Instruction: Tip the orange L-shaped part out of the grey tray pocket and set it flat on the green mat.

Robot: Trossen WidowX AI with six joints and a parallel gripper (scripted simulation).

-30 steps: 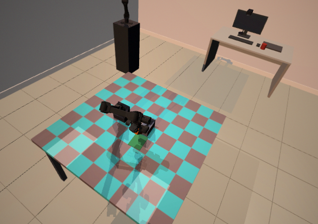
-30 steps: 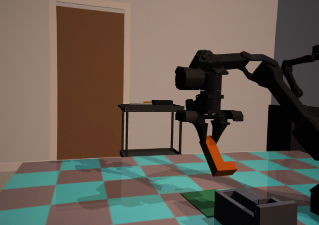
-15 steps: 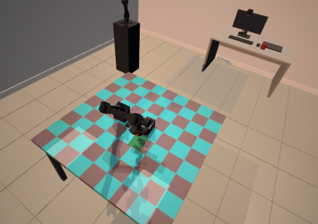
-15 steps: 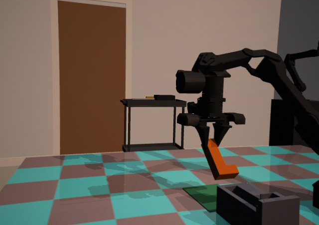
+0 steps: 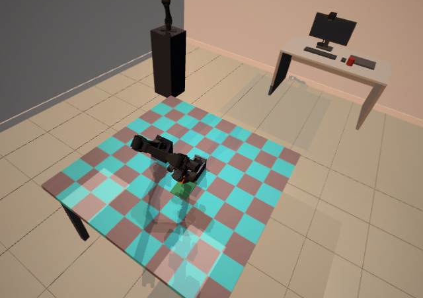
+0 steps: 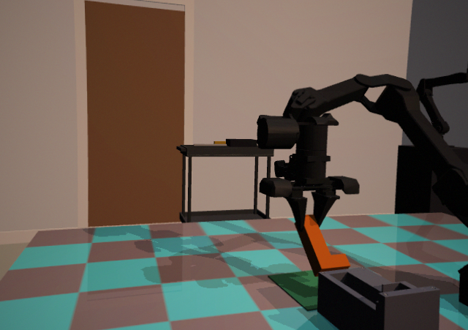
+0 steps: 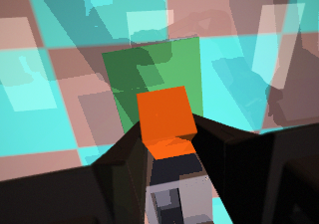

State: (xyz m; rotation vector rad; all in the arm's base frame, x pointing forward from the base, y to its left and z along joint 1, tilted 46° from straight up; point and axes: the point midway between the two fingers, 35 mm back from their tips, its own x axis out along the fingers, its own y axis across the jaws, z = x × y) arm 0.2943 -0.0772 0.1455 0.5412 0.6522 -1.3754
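My gripper tip is now 12 cm above the green mat, 2 cm to the right of it and 1 cm past it. From my gripper tip the other things lie so: orange L-shaped part 3 cm to the left, 3 cm below, 2 cm behind.
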